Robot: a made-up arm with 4 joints.
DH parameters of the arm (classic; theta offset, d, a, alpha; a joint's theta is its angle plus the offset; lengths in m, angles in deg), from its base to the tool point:
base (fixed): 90 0.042 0 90
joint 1: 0 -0.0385 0.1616 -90
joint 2: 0 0.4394 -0.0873 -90
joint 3: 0 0.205 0.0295 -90
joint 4: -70.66 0 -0.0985 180
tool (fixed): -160.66 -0.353 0 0
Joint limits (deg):
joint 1: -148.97..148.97
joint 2: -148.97..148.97
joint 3: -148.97..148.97
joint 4: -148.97..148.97
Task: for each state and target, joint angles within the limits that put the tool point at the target. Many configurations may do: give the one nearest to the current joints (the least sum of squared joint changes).
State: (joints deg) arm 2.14 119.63 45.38 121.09
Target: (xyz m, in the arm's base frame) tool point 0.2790 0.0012 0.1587
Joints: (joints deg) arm -8.00 111.12 18.45 119.51
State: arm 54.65 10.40 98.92 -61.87
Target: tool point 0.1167 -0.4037 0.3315
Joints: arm 20.10 35.09 99.65 -56.65
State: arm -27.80 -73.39 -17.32 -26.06
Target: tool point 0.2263 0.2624 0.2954
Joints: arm -11.22 -105.07 -56.42 -41.44
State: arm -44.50 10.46 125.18 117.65
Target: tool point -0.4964 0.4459 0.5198
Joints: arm -38.54 -38.19 124.05 132.16
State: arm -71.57 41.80 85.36 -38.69
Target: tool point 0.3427 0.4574 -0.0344
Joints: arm -110.73 70.34 100.86 -32.56
